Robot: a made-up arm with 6 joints. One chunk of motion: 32 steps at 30 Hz.
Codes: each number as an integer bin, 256 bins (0 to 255) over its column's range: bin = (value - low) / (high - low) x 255, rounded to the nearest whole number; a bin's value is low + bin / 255 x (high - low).
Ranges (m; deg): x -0.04..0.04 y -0.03..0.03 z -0.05..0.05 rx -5..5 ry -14..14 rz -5..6
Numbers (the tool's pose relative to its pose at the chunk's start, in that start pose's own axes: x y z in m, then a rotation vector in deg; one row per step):
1: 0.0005 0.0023 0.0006 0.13 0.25 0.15
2: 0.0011 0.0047 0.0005 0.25 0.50 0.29
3: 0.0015 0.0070 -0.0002 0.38 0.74 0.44
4: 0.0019 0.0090 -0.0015 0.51 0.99 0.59
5: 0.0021 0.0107 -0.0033 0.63 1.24 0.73
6: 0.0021 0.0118 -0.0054 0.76 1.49 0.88
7: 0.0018 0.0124 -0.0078 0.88 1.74 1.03
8: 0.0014 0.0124 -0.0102 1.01 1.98 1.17
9: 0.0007 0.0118 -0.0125 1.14 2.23 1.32
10: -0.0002 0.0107 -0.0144 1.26 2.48 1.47
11: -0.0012 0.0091 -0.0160 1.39 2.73 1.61
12: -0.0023 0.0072 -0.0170 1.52 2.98 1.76
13: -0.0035 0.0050 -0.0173 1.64 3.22 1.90
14: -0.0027 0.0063 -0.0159 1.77 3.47 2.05
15: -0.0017 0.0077 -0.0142 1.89 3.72 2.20
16: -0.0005 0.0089 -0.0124 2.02 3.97 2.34
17: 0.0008 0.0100 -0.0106 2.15 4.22 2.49
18: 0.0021 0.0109 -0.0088 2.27 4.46 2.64
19: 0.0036 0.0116 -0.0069 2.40 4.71 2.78
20: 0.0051 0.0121 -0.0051 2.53 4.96 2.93
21: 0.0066 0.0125 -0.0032 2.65 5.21 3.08
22: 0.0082 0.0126 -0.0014 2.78 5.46 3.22
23: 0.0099 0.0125 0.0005 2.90 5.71 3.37
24: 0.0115 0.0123 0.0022 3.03 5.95 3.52
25: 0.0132 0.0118 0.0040 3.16 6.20 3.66
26: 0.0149 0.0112 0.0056 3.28 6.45 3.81
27: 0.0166 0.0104 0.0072 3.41 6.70 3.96
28: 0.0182 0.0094 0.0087 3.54 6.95 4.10
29: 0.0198 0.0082 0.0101 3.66 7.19 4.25
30: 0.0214 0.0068 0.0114 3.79 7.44 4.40
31: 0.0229 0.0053 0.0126 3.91 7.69 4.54
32: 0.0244 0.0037 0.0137 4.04 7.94 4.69
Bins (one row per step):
1: 129 137 129 131 130 119
2: 131 147 129 134 132 123
3: 132 157 127 137 134 126
4: 134 166 124 141 137 130
5: 134 173 119 144 139 133
6: 134 178 114 147 141 136
7: 133 180 108 150 143 140
8: 132 180 101 153 146 143
9: 130 178 96 157 148 147
10: 127 173 91 160 150 150
11: 124 166 87 163 152 153
12: 120 158 84 166 155 157
13: 116 149 83 169 157 160
14: 119 154 87 173 159 163
15: 122 160 91 176 161 167
16: 126 165 96 179 164 170
17: 130 170 100 182 166 174
18: 134 174 105 185 168 177
19: 139 177 110 189 170 180
20: 144 179 114 192 173 184
21: 149 181 119 195 175 187
22: 154 181 124 198 177 191
23: 159 181 129 201 180 194
24: 164 180 133 205 182 198
25: 170 178 138 208 184 201
26: 175 175 142 211 186 204
27: 180 172 146 214 189 208
28: 186 167 150 218 191 211
29: 191 162 153 221 193 214
30: 196 156 157 224 195 218
31: 200 150 160 227 198 221
32: 205 143 162 231 200 225

